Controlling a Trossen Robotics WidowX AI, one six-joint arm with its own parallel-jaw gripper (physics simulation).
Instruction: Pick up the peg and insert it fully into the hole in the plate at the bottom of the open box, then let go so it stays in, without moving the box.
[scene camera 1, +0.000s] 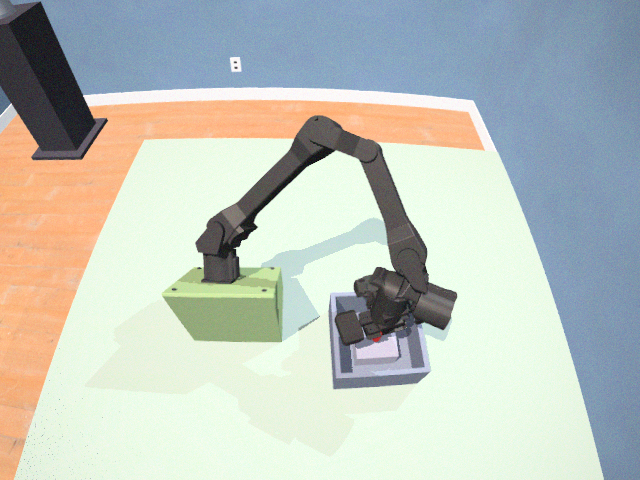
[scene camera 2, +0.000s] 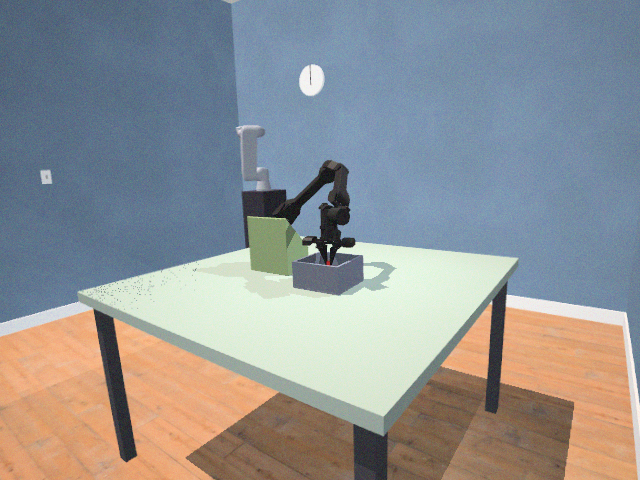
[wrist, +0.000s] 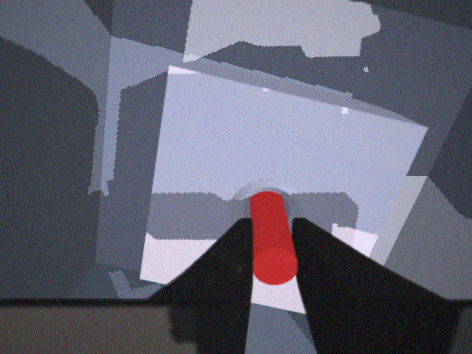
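Where they show: gripper, fingertip midpoint: (scene camera 1: 377, 334) (scene camera 2: 328, 264) (wrist: 271, 230); arm's base at its link origin: (scene camera 1: 221, 279) (scene camera 2: 275, 231).
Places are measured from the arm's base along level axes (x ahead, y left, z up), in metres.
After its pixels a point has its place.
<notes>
My gripper (wrist: 271, 230) {x 0.329, y -0.063, z -0.089 m} (scene camera 2: 328, 262) {x 0.329, y -0.063, z -0.089 m} is shut on the red peg (wrist: 272, 230) {x 0.328, y -0.060, z -0.084 m} (scene camera 1: 376, 338) {x 0.328, y -0.071, z -0.090 m} (scene camera 2: 327, 263) {x 0.332, y -0.074, z -0.081 m}, inside the open box (scene camera 1: 381, 378) {x 0.336, y -0.159, z -0.087 m} (scene camera 2: 315, 276) {x 0.343, y -0.158, z -0.108 m}. In the wrist view the peg's near end shows between the fingertips, and its far end is at the round hole (wrist: 240, 202) {x 0.317, y -0.062, z -0.102 m} in the pale plate (wrist: 280, 135) {x 0.322, y -0.034, z -0.105 m} (scene camera 1: 376, 352) {x 0.330, y -0.097, z -0.105 m}. Part of the hole's rim shows around that end. How deep the peg sits cannot be told. The plate lies on the box's bottom. In scene camera 2 the box wall hides the plate and the peg's lower part.
The green base block (scene camera 1: 237, 317) {x 0.043, y -0.072, z -0.021 m} (scene camera 2: 267, 245) {x 0.021, y -0.074, z -0.046 m} carries the arm and stands beside the box, to its left in scene camera 1. The box's walls stand around the gripper. The pale green table (scene camera 1: 206, 444) {x -0.014, y -0.310, z -0.163 m} (scene camera 2: 310, 330) {x 0.535, y -0.417, z -0.163 m} bears the block and box. A dark pedestal (scene camera 1: 49, 82) (scene camera 2: 264, 201) stands beyond the table.
</notes>
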